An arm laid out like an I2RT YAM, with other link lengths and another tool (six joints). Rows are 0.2 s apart.
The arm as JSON. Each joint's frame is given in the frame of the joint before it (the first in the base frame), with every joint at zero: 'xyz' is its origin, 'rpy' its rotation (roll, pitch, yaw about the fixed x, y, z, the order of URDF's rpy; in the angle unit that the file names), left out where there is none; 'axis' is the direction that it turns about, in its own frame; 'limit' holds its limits. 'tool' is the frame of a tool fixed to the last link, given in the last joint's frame.
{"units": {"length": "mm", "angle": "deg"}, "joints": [
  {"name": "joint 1", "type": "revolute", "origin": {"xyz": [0.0, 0.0, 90.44]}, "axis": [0.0, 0.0, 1.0], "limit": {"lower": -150.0, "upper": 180.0}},
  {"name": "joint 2", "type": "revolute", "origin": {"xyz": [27.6, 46.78, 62.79], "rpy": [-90.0, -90.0, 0.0]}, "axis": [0.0, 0.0, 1.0], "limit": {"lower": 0.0, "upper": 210.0}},
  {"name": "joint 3", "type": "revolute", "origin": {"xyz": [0.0, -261.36, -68.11], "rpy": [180.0, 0.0, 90.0]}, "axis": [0.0, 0.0, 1.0], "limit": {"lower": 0.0, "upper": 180.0}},
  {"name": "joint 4", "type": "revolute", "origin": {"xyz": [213.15, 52.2, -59.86], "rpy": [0.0, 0.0, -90.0]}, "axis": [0.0, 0.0, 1.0], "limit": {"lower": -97.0, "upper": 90.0}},
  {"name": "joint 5", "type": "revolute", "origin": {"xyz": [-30.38, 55.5, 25.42], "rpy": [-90.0, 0.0, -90.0]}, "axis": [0.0, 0.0, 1.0], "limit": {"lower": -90.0, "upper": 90.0}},
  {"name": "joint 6", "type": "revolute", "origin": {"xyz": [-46.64, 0.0, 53.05], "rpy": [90.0, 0.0, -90.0]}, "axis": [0.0, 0.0, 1.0], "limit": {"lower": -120.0, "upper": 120.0}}
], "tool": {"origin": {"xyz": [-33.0, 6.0, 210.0], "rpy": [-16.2, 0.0, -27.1]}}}
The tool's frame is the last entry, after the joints.
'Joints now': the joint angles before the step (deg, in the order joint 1, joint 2, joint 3, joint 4, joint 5, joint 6). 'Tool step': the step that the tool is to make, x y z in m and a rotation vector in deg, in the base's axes. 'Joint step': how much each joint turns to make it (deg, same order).
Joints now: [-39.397, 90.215, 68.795, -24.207, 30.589, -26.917]
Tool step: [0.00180, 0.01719, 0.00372, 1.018, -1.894, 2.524]
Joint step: [0.306, -3.955, -2.580, -0.457, -2.972, -0.197]
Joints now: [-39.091, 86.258, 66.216, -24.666, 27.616, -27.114]
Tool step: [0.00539, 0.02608, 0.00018, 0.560, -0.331, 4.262]
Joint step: [2.382, -4.065, -3.235, -0.480, -1.793, -0.961]
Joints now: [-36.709, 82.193, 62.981, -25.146, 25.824, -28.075]
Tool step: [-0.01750, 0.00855, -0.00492, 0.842, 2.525, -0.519]
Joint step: [0.132, -1.749, -1.027, -3.193, 1.049, -0.130]
